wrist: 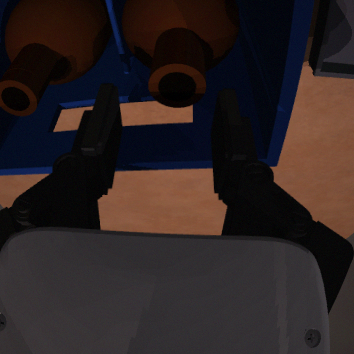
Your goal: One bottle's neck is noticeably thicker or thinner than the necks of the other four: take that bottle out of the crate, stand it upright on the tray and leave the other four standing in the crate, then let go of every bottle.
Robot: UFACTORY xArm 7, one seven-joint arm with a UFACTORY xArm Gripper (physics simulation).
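Places are measured from the arm's base along level axes (x ahead, y left, z up), in metres.
Pixels of known places: gripper, fingertip midpoint: (166, 106).
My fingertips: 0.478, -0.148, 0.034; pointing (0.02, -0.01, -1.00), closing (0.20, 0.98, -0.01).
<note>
For each thing: its top centre in the pictures, then the offset to it from my fingertips, as dx, dy, dz. "spot": a spot on its surface instead. Level surfaces: height alone.
- blue crate at a spot on its surface: (165, 145) spot: +0.028, -0.006, +0.001
- right bottle at its top centre: (176, 87) -0.011, +0.006, -0.001
- left bottle at its top centre: (14, 99) -0.020, -0.077, -0.001
- dark grey object at a spot on its surface: (337, 67) spot: +0.088, +0.162, -0.148
- blue divider at a spot on its surface: (117, 37) spot: -0.006, -0.036, -0.069
- wooden table at its surface level: dz -0.164
Two brown bottles stand in the blue crate (165, 145) at the top of the wrist view. The right bottle (177, 50) has its mouth just beyond the fingertips, roughly between their lines; its neck looks thicker than that of the left bottle (35, 65), whose mouth is left of the left finger. My gripper (166, 106) is partly open and empty, with its fingertips over the near part of the crate. The other three bottles do not show. The tray cannot be made out for certain.
A dark grey object (337, 67) with a raised edge lies at the upper right, beyond the crate's right wall. A blue divider (117, 37) stands between the two bottles. The wooden table (305, 150) shows right of the crate and in front of it.
</note>
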